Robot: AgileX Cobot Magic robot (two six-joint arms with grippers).
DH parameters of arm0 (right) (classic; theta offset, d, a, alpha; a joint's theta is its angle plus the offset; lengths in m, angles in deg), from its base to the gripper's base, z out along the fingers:
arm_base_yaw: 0 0.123 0 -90
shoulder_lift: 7.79 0 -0.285 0
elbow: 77.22 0 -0.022 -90
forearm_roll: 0 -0.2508 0 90
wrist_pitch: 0 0 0.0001 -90
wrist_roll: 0 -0.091 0 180
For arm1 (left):
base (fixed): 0 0 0 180
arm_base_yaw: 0 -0.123 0 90
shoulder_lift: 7.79 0 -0.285 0
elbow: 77.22 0 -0.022 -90
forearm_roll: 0 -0.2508 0 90
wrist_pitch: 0 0 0.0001 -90
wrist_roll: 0 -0.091 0 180
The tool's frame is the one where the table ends.
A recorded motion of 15 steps. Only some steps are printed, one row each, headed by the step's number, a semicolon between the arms.
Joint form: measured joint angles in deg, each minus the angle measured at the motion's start. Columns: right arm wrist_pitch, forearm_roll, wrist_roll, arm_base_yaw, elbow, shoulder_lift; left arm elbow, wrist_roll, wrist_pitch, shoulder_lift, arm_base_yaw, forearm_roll.
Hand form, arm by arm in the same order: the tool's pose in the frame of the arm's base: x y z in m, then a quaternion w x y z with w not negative. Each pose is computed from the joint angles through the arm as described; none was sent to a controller.
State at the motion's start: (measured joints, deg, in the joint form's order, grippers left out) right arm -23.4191 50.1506 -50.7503 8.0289 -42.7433 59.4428; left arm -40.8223 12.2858 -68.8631 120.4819 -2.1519 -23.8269
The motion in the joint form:
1: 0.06 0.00 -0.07 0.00 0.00 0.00; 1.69 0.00 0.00 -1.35 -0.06 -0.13
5: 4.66 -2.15 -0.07 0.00 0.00 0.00; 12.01 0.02 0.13 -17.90 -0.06 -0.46
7: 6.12 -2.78 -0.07 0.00 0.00 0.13; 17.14 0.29 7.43 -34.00 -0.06 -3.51
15: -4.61 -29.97 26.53 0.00 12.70 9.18; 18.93 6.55 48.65 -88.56 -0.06 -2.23
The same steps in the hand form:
1: 0.2202 0.0590 0.3621 0.70761 -0.14140 0.66991 0.17470; 0.3418 -0.0213 0.1025 0.64285 0.09172 0.74533 -0.15104
5: 0.2229 0.0533 0.3581 0.69537 -0.10802 0.69214 0.16038; 0.2956 -0.0235 0.1615 0.68087 0.10361 0.71035 -0.14520
7: 0.2241 0.0516 0.3562 0.69019 -0.09779 0.69988 0.15569; 0.2580 -0.0267 0.2076 0.70018 0.14117 0.68891 -0.12339
15: 0.2388 0.0486 0.2685 0.64748 -0.06548 0.74577 0.14248; 0.1205 -0.0091 0.3255 0.78315 0.07908 0.61674 0.00757

